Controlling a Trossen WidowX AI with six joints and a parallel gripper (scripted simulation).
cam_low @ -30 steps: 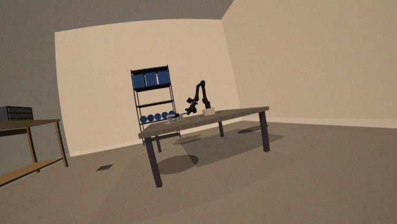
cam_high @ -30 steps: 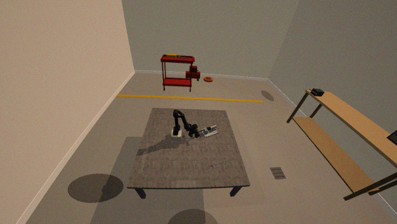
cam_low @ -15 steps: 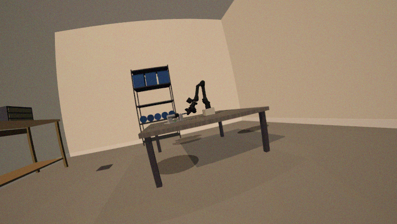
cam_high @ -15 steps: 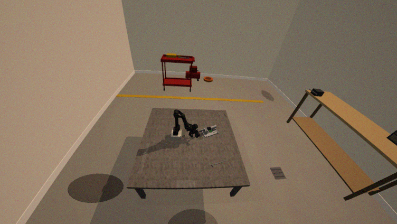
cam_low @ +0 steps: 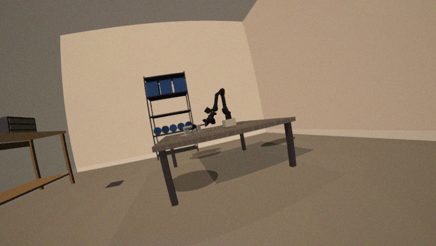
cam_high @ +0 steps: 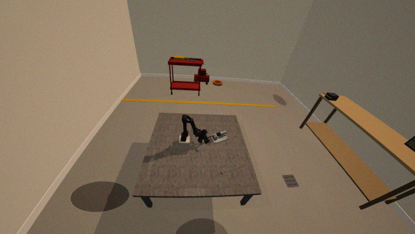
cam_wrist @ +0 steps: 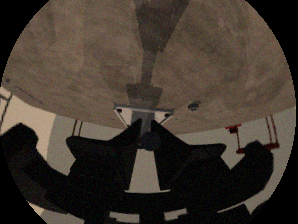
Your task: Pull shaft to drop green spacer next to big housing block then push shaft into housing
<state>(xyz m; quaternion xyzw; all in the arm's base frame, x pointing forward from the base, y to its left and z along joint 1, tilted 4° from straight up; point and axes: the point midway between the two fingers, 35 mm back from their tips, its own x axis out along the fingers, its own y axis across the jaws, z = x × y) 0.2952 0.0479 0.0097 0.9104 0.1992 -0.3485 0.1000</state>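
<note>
My gripper tip is 60 mm short of the shaft, 30 mm to the right of it and 20 mm below it. From my gripper tip the other things lie so: small grey object: 110 mm to the left, 50 mm below, 20 mm behind; then green spacer: 180 mm ahead, 90 mm to the left, 40 mm below.
</note>
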